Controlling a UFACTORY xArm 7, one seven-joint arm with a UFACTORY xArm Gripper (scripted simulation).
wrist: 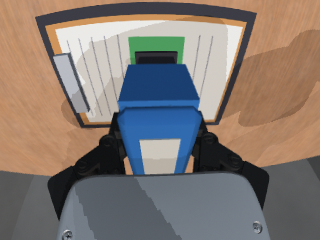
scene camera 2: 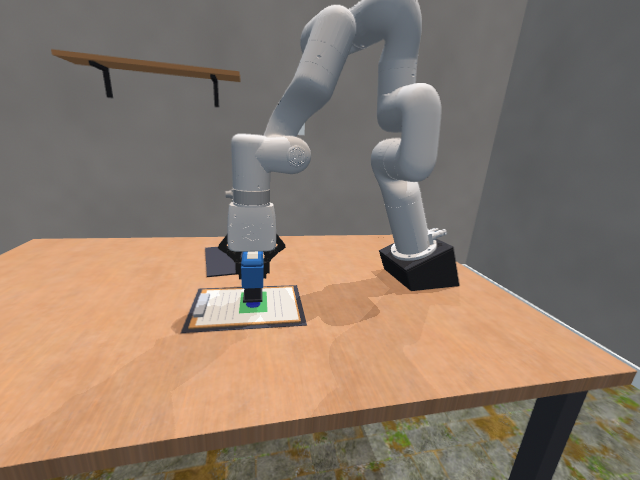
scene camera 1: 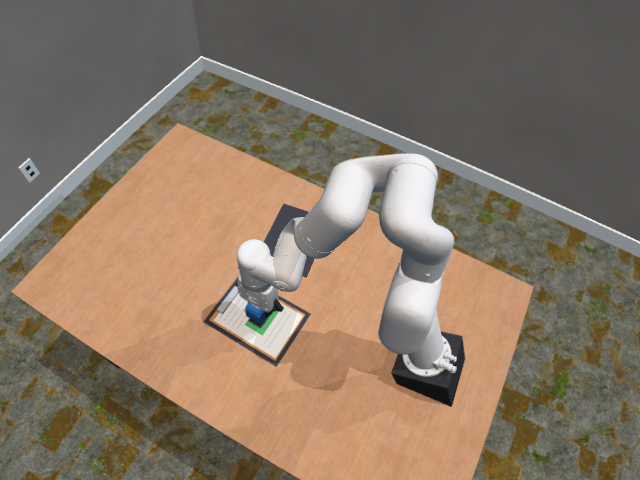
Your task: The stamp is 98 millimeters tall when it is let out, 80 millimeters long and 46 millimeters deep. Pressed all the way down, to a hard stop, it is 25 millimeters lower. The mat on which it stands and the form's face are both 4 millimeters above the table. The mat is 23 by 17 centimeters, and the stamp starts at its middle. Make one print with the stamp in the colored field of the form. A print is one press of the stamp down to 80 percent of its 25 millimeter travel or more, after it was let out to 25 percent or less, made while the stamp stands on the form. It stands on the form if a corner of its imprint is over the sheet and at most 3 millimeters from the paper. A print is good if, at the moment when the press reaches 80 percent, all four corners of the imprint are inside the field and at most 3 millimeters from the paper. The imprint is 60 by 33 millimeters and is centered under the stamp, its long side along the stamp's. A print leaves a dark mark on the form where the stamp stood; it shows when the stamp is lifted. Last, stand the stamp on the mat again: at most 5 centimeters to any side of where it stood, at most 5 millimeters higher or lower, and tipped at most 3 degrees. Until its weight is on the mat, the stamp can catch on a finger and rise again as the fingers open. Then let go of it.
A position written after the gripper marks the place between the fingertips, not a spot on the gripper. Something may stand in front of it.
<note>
In view: the gripper (scene camera 2: 252, 276), a blue stamp (scene camera 2: 252, 271), a form (scene camera 2: 214, 309) and a dark mat (scene camera 1: 287, 213).
The blue stamp is seen too in the wrist view (wrist: 159, 120). The gripper is seen too in the wrist view (wrist: 157, 109). The form also shows in the wrist view (wrist: 92, 52) and in scene camera 1 (scene camera 1: 271, 342).
</note>
